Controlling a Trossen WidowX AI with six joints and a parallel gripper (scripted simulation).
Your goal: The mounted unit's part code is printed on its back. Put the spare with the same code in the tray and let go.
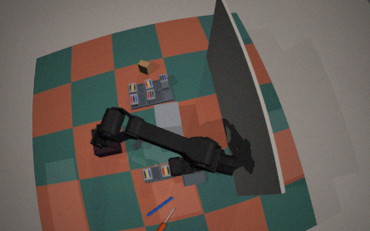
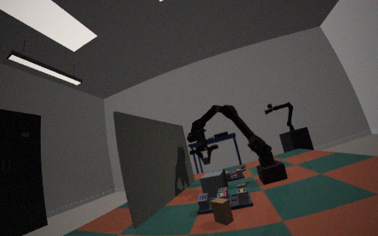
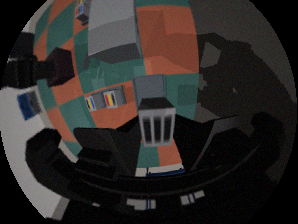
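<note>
My gripper tip is now 14 cm above the flat grey tray. The rest, counted from my gripper tip: tall dark panel: 22 cm ahead, 15 cm to the left, 9 cm above; then wooden block: 53 cm to the left, 10 cm below, 1 cm behind; then blue pen: 20 cm behind, 13 cm below, 9 cm to the right.
</note>
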